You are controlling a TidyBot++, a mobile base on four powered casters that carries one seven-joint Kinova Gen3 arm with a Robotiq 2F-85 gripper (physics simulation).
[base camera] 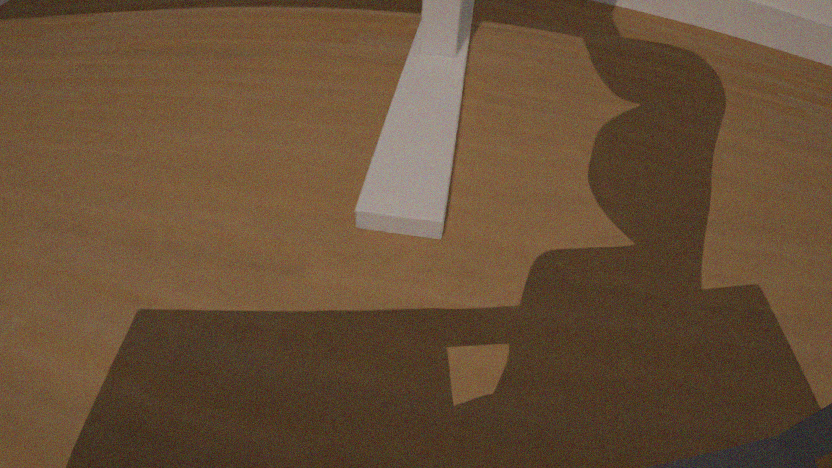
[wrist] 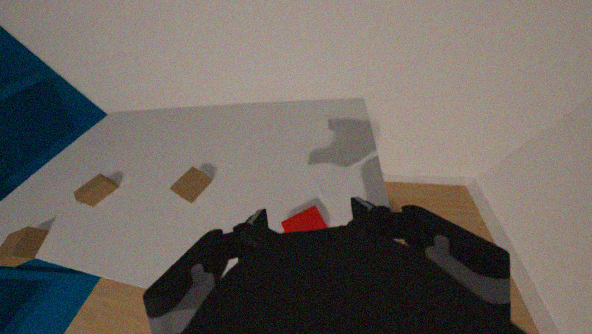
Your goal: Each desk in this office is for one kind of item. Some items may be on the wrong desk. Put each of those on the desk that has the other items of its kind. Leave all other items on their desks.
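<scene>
A red block lies on the white desk in the wrist view, its near part hidden behind the gripper's body. Two tan blocks, one near the middle of the desk and one farther left, lie on the same desk. A third tan block is at the desk's left edge. My gripper is open and empty. Its fingertips show to the left and right of the red block, and the gripper seems to be above it. The base camera view does not show the gripper or the blocks.
Blue panels stand at the left and lower left of the desk. A pale wall rises behind it, and another wall is at the right. In the base camera view, a white desk foot rests on the wooden floor.
</scene>
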